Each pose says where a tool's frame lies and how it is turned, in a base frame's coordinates. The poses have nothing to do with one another.
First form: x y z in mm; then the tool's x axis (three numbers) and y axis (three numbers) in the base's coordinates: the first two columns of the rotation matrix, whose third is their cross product.
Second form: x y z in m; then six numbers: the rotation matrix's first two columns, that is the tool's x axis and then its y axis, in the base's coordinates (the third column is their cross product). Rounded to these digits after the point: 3 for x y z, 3 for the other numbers.
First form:
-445, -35, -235, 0.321, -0.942, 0.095, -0.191, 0.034, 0.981
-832, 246, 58, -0.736, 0.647, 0.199, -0.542, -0.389, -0.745
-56, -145, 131, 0.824, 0.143, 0.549, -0.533, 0.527, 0.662
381, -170, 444, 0.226, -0.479, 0.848, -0.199, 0.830, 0.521
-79, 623, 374, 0.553, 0.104, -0.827, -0.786, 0.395, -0.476
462, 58, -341, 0.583, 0.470, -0.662, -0.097, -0.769, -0.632
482, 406, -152, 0.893, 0.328, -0.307, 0.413, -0.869, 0.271
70, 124, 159, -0.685, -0.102, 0.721, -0.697, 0.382, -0.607
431, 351, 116, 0.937, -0.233, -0.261, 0.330, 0.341, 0.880
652, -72, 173, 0.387, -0.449, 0.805, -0.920, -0.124, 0.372
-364, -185, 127, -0.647, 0.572, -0.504, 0.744, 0.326, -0.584
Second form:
-0.445, -0.035, -0.235, 0.321, -0.942, 0.095, -0.191, 0.034, 0.981
-0.832, 0.246, 0.058, -0.736, 0.647, 0.199, -0.542, -0.389, -0.745
-0.056, -0.145, 0.131, 0.824, 0.143, 0.549, -0.533, 0.527, 0.662
0.381, -0.170, 0.444, 0.226, -0.479, 0.848, -0.199, 0.830, 0.521
-0.079, 0.623, 0.374, 0.553, 0.104, -0.827, -0.786, 0.395, -0.476
0.462, 0.058, -0.341, 0.583, 0.470, -0.662, -0.097, -0.769, -0.632
0.482, 0.406, -0.152, 0.893, 0.328, -0.307, 0.413, -0.869, 0.271
0.070, 0.124, 0.159, -0.685, -0.102, 0.721, -0.697, 0.382, -0.607
0.431, 0.351, 0.116, 0.937, -0.233, -0.261, 0.330, 0.341, 0.880
0.652, -0.072, 0.173, 0.387, -0.449, 0.805, -0.920, -0.124, 0.372
-0.364, -0.185, 0.127, -0.647, 0.572, -0.504, 0.744, 0.326, -0.584

